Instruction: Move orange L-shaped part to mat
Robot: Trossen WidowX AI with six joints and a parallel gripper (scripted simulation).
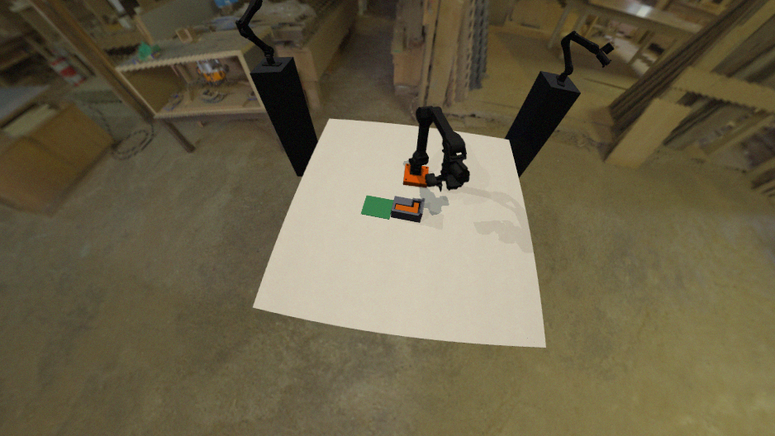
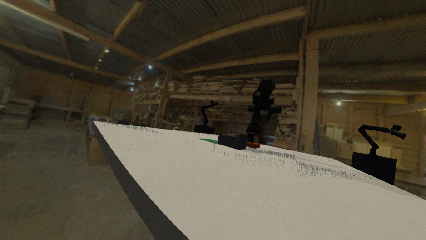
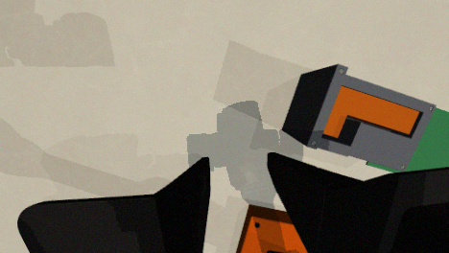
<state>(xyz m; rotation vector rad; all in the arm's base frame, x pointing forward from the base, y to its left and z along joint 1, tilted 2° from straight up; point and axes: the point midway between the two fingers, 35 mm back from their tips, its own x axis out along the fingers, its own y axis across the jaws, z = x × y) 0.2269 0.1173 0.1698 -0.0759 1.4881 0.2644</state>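
Right now the orange L-shaped part is 15 cm to the right of my gripper tip, 12 cm below it and 4 cm ahead of it. The rest, counted from my gripper tip: green mat (31 cm to the right, 18 cm below, 2 cm ahead).
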